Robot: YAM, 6 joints.
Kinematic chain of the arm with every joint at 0, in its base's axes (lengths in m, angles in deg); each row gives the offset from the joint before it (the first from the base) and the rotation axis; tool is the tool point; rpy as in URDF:
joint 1: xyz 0 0 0.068 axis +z
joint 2: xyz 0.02 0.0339 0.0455 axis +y
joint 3: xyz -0.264 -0.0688 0 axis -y
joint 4: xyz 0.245 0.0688 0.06 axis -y
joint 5: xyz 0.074 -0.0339 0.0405 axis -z
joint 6: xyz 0.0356 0 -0.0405 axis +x
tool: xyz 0 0 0 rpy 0 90 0
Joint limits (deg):
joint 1: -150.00..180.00
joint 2: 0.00..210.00
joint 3: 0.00..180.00
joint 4: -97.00..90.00
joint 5: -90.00..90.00
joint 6: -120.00..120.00
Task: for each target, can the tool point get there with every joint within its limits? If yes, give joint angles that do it. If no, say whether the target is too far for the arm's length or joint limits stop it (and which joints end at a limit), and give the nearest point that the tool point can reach.
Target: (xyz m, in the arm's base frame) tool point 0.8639 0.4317 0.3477
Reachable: no: too far | nearest point 0.5613 0.2805 0.2639 | short by 0.348 m
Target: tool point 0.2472 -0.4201 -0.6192
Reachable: no: too far | nearest point 0.1939 -0.3295 -0.3547 | short by 0.285 m
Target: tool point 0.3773 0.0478 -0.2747
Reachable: yes | joints 4.53 189.93 101.42 17.16 -30.08 -22.28
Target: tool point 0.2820 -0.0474 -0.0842
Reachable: yes | joints -7.47 155.37 75.40 -54.66 16.92 55.57
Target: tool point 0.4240 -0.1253 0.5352
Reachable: yes | joints -20.46 121.89 142.78 15.24 -60.10 -7.90
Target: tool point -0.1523 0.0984 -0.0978
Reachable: yes | joints 147.83 169.80 68.51 -75.55 3.49 73.30
